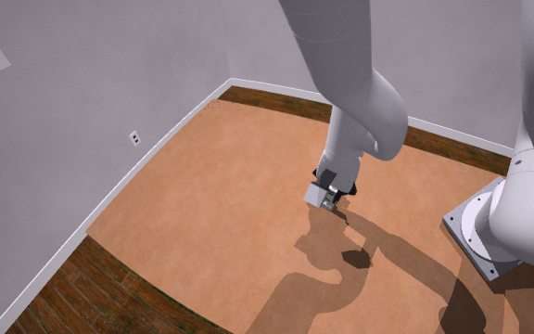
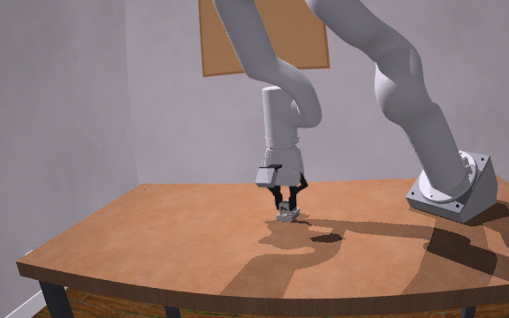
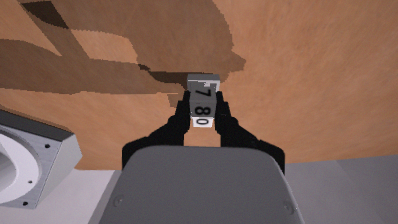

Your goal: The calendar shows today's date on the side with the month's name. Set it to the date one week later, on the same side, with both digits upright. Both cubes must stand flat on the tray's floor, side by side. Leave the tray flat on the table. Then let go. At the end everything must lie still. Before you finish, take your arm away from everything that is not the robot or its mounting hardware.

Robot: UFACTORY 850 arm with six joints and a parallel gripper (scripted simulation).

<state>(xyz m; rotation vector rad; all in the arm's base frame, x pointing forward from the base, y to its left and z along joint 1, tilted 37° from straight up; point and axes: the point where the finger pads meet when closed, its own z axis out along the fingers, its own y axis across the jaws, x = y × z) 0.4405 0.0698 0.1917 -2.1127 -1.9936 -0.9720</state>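
My hand is 40 mm above the white calendar tray and 20 mm to the left of it.
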